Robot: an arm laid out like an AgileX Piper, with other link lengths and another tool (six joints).
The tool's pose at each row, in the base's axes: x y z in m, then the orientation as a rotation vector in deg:
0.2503, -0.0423, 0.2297, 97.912, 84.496, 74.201
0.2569, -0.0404, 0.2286, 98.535, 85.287, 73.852
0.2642, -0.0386, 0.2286, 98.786, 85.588, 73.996
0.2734, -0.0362, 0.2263, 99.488, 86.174, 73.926
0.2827, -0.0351, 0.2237, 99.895, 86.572, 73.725
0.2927, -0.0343, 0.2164, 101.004, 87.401, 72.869
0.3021, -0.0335, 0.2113, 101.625, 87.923, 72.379
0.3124, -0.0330, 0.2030, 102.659, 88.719, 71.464
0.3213, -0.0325, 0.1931, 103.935, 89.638, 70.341
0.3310, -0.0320, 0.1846, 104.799, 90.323, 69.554
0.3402, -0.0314, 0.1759, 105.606, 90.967, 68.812
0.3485, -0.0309, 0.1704, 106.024, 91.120, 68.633
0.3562, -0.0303, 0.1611, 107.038, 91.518, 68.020
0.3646, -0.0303, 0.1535, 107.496, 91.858, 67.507
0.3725, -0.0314, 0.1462, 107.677, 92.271, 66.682
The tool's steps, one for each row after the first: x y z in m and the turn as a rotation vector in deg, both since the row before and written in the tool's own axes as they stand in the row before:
0.0011, 0.0014, 0.0067, 0.905, 0.084, 0.087
0.0013, 0.0028, 0.0069, 0.312, 0.225, 0.151
0.0010, 0.0016, 0.0096, 0.772, 0.185, 0.302
-0.0004, 0.0019, 0.0095, 0.509, 0.023, 0.101
-0.0022, -0.0016, 0.0121, 1.264, -0.260, 0.225
-0.0014, 0.0002, 0.0106, 0.748, -0.122, 0.111
-0.0028, -0.0017, 0.0128, 1.214, -0.297, 0.172
-0.0032, -0.0035, 0.0124, 1.459, -0.375, 0.238
-0.0027, -0.0016, 0.0125, 1.035, -0.235, 0.141
-0.0026, -0.0018, 0.0123, 0.972, -0.215, 0.133
-0.0016, 0.0004, 0.0098, 0.355, -0.046, 0.182
-0.0027, -0.0029, 0.0114, 0.907, -0.220, 0.379
-0.0027, -0.0008, 0.0110, 0.551, -0.191, 0.058
-0.0036, -0.0005, 0.0102, 0.498, -0.385, -0.239

